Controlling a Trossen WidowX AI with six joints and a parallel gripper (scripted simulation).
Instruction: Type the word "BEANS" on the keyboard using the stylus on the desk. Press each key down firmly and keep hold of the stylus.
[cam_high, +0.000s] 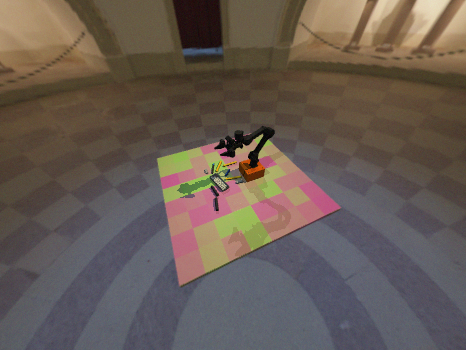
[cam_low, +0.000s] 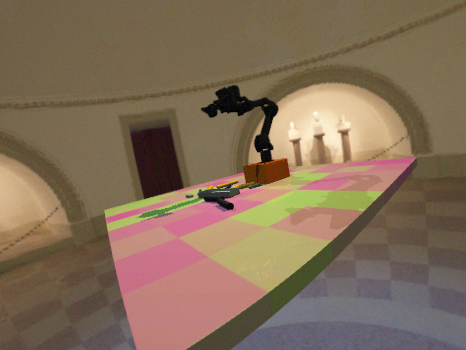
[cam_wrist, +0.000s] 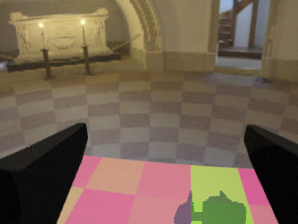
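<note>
My gripper tip is 180 mm past the blue stylus, 150 mm to the left of it and 410 mm above it. From my gripper tip the other things lie so: small grey object: 10 mm ahead, 270 mm to the right, 410 mm below; then dark blue-tipped pen: 80 mm behind, 290 mm to the right, 410 mm below.
</note>
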